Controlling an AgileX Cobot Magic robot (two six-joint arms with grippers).
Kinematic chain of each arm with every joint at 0, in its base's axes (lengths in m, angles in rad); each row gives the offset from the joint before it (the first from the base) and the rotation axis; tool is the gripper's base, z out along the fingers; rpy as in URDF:
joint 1: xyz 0 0 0.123 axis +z
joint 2: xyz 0 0 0 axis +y
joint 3: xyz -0.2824 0 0.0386 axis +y
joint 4: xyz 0.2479 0 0.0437 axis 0.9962 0 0.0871
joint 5: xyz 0 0 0 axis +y
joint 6: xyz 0.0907 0 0.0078 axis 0.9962 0 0.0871
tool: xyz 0 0 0 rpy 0 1.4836 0
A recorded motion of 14 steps. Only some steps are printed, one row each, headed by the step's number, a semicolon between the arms.
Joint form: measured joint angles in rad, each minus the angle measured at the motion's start. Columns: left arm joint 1, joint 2, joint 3, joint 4, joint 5, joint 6; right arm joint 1, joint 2, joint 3, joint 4, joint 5, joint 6.
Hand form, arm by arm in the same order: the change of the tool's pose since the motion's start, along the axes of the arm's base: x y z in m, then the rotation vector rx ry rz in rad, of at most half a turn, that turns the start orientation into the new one. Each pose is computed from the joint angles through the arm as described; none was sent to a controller.
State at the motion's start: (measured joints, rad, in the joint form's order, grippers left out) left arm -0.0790 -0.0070 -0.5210 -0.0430 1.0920 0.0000; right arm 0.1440 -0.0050 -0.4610 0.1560 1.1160 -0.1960
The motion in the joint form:
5: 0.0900 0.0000 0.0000 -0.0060 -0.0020 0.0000; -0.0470 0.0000 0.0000 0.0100 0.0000 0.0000
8: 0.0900 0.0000 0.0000 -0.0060 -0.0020 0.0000; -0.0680 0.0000 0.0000 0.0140 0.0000 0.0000
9: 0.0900 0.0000 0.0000 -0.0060 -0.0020 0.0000; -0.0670 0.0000 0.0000 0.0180 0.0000 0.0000
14: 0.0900 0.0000 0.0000 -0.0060 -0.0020 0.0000; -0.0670 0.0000 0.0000 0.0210 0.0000 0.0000
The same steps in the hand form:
5: 0.0004 -0.0014 0.0002 -0.0050 -0.0018 0.0866; 0.0004 0.0011 0.0001 0.0084 0.0010 -0.0417
8: 0.0004 -0.0014 0.0002 -0.0050 -0.0018 0.0866; 0.0006 0.0015 0.0002 0.0118 0.0013 -0.0606
9: 0.0004 -0.0014 0.0002 -0.0050 -0.0018 0.0866; 0.0006 0.0018 0.0002 0.0152 0.0017 -0.0575
14: 0.0004 -0.0014 0.0002 -0.0050 -0.0018 0.0866; 0.0005 0.0021 0.0002 0.0178 0.0020 -0.0560

